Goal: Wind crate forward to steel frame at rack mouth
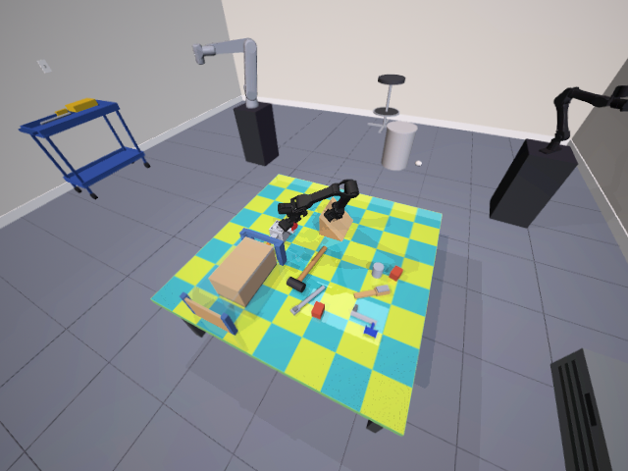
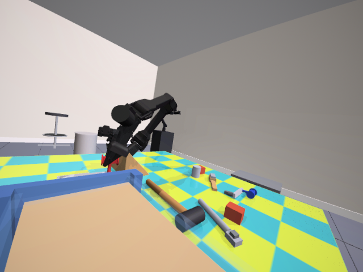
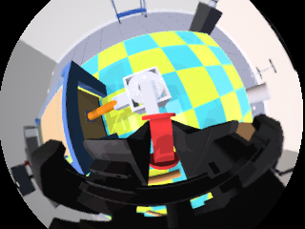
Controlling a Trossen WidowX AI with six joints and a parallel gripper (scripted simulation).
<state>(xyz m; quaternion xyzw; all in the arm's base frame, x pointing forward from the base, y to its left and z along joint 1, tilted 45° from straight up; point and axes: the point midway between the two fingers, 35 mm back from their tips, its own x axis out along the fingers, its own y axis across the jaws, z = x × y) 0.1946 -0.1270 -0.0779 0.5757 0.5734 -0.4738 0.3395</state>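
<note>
Now: gripper tip 2 cm to the left of the winch handle and 2 cm above it. Also, from my gripper tip: brush (57 cm to the left, 13 cm ahead, 11 cm below); then red grip (2 cm to the left, 1 cm above); then grey winch (10 cm below, 9 cm to the right, 1 cm behind).
</note>
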